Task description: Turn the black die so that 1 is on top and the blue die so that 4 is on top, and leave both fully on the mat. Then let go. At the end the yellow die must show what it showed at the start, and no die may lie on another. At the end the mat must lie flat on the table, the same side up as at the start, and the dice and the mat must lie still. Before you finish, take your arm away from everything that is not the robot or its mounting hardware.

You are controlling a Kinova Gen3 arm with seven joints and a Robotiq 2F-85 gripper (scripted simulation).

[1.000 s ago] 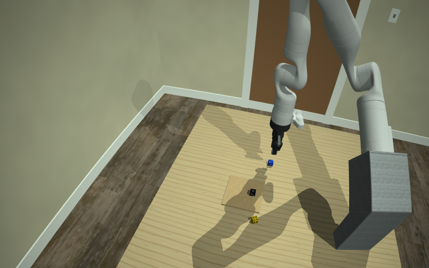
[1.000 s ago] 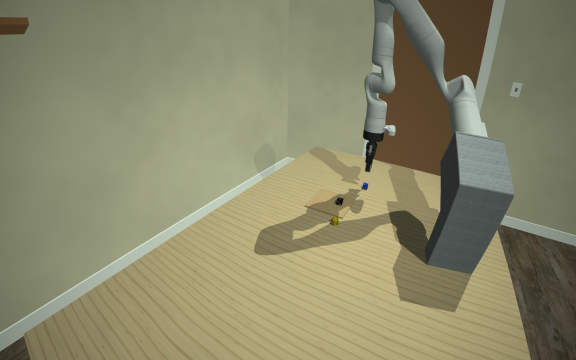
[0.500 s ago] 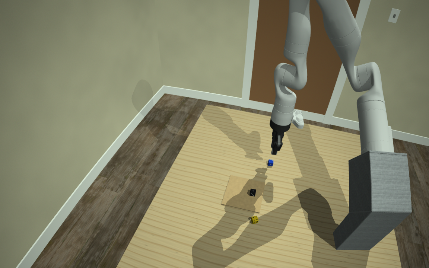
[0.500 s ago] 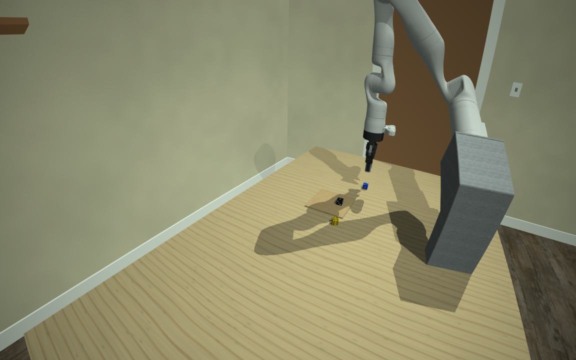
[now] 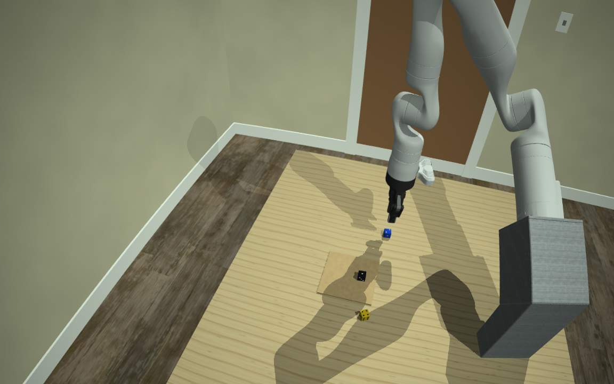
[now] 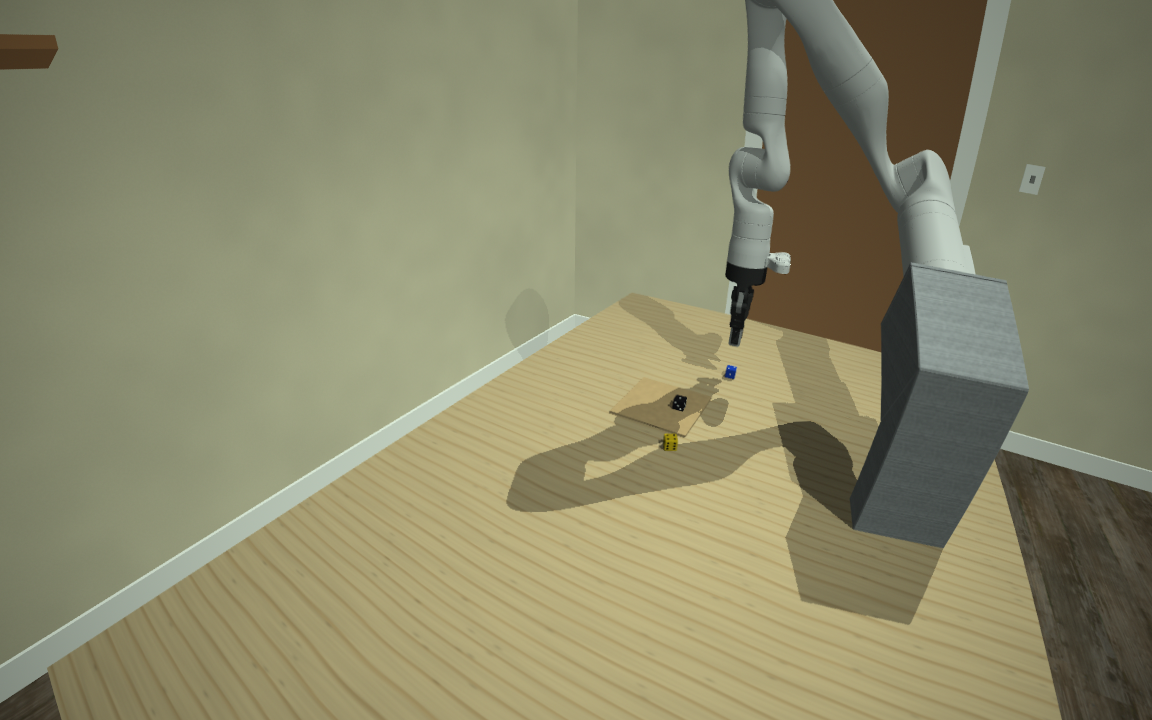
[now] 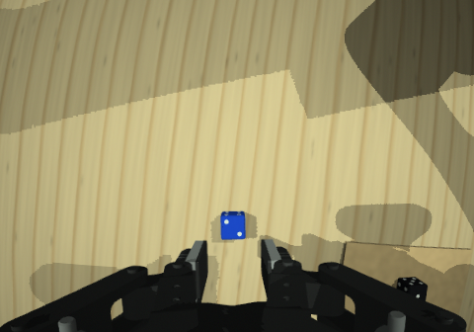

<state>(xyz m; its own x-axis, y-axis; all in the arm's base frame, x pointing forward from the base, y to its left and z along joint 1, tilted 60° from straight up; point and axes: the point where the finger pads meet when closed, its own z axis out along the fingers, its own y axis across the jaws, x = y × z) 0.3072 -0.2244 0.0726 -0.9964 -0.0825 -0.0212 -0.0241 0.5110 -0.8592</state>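
My hand is 9 cm above the blue die. The rest, counted from my hand: yellow die: 28 cm to the left, 9 cm below, 5 cm ahead; black die: 16 cm to the left, 8 cm below, 6 cm ahead; tan mat: 16 cm to the left, 9 cm below, 9 cm ahead.
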